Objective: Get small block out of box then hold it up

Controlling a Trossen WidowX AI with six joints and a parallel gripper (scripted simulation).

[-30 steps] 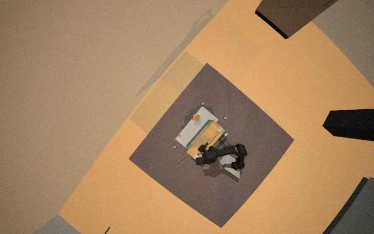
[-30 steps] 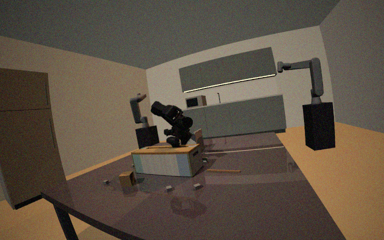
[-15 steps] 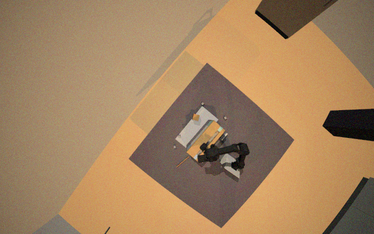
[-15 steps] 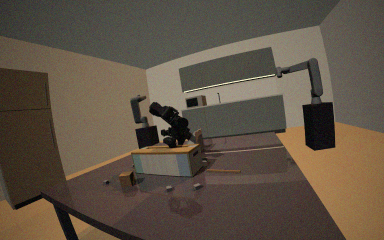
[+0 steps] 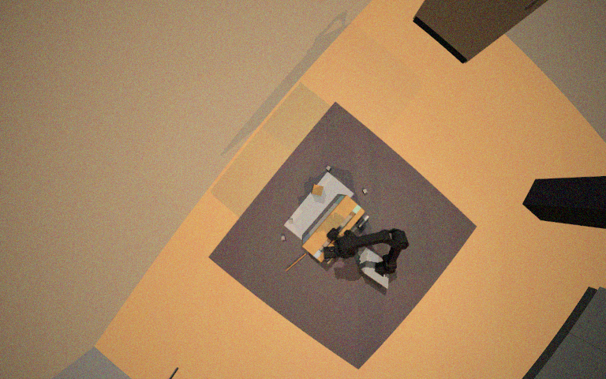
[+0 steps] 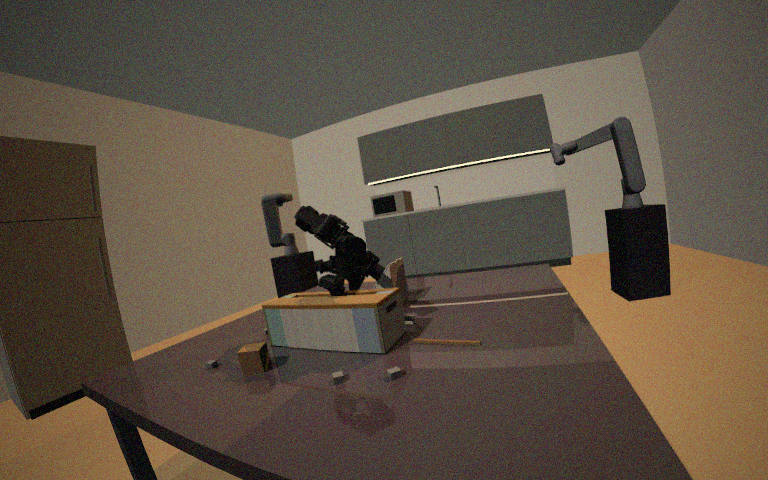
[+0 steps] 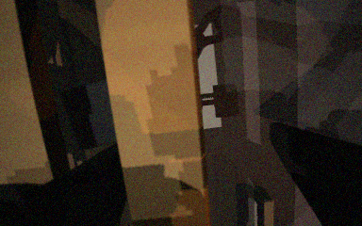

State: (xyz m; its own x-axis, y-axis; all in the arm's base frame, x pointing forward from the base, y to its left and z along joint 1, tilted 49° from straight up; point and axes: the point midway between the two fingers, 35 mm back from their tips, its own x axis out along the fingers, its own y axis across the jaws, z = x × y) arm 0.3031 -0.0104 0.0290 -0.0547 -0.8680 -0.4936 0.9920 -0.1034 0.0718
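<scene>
My gripper tip is now 40 mm short of the box, 10 mm to the left of it and 30 mm above it. Also, from my gripper tip: thin orange stick (120 mm ahead, 300 mm to the left, 80 mm below); orange block (270 mm ahead, 150 mm to the right, 60 mm below).
</scene>
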